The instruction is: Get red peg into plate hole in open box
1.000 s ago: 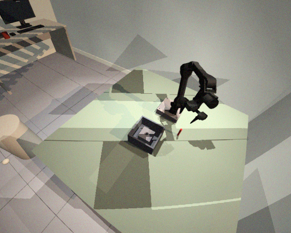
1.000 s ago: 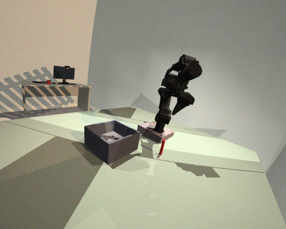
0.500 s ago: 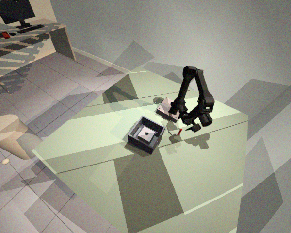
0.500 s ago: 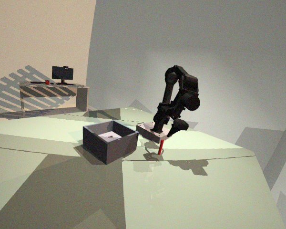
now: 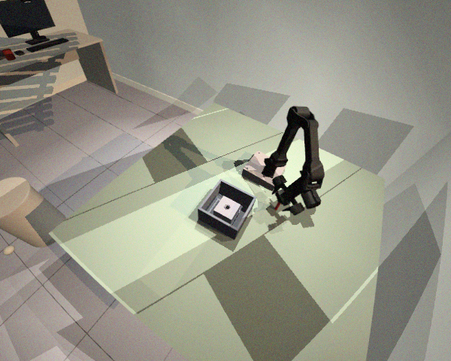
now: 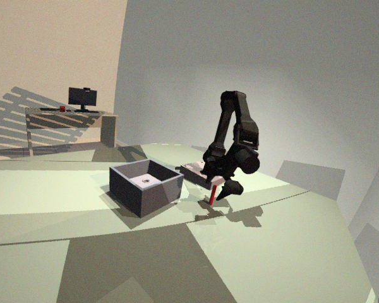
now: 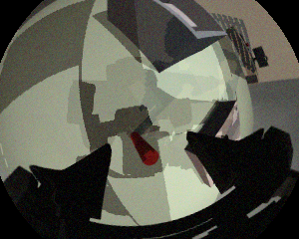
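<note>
Now: the red peg 1 cm to the left of my gripper tip and 1 cm below it. From my gripper tip the other things lie so: grey plate (20 cm to the right, 13 cm ahead, 1 cm below); then dark box (20 cm to the right, 13 cm ahead, 2 cm below).
</note>
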